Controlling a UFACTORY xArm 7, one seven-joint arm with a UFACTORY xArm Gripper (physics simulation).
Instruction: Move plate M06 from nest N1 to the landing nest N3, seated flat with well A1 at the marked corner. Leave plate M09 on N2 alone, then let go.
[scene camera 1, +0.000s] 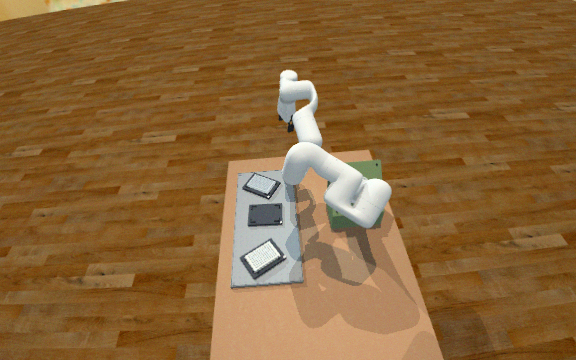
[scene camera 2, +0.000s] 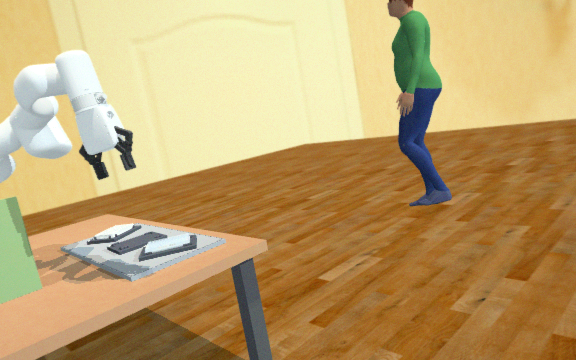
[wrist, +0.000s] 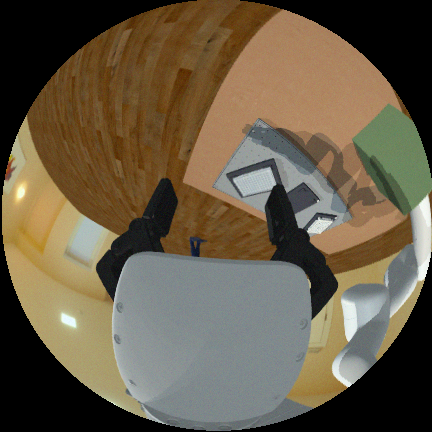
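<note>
A pale bluish plate (scene camera 1: 261, 185) (scene camera 2: 167, 243) (wrist: 255, 181) lies in the dark nest at the board's far end in scene camera 1. A cream plate (scene camera 1: 263, 257) (scene camera 2: 112, 232) (wrist: 320, 225) lies in the nest at the other end. I cannot read which is M06 or M09. The middle nest (scene camera 1: 265, 215) (scene camera 2: 136, 242) (wrist: 303, 197) is dark and holds no plate; a small light dot shows at one corner. My gripper (scene camera 1: 285, 124) (scene camera 2: 116, 171) (wrist: 220, 191) is open and empty, high above the nests and off to the bluish plate's side.
The grey perforated board (scene camera 1: 240, 225) (scene camera 2: 205, 241) (wrist: 245, 155) bears the nests on the table (scene camera 1: 265, 320) (wrist: 310, 75). A green block (scene camera 1: 367, 170) (scene camera 2: 15, 250) (wrist: 395, 155) stands beside it, under the arm. A person (scene camera 2: 417, 55) stands on the floor away from the table.
</note>
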